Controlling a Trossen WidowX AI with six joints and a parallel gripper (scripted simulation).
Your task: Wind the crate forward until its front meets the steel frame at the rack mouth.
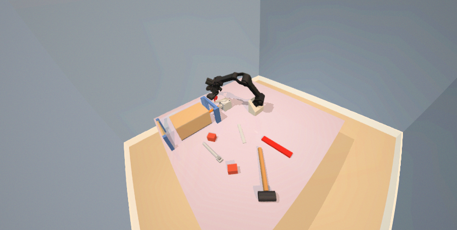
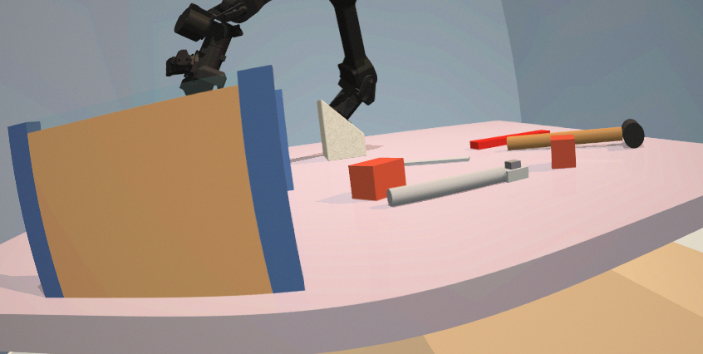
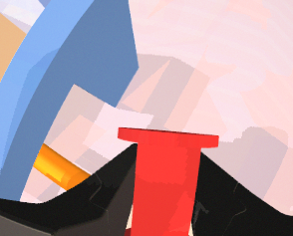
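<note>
Right now the pale crank arm is 3 cm behind my gripper tip, 4 cm to the left of it and 3 cm below it. The rest, counted from my gripper tip: red knob: 2 cm to the left; then pale winch: 10 cm behind, 7 cm to the left, 10 cm below; then blue frame: 8 cm ahead, 6 cm to the left, 3 cm below.
</note>
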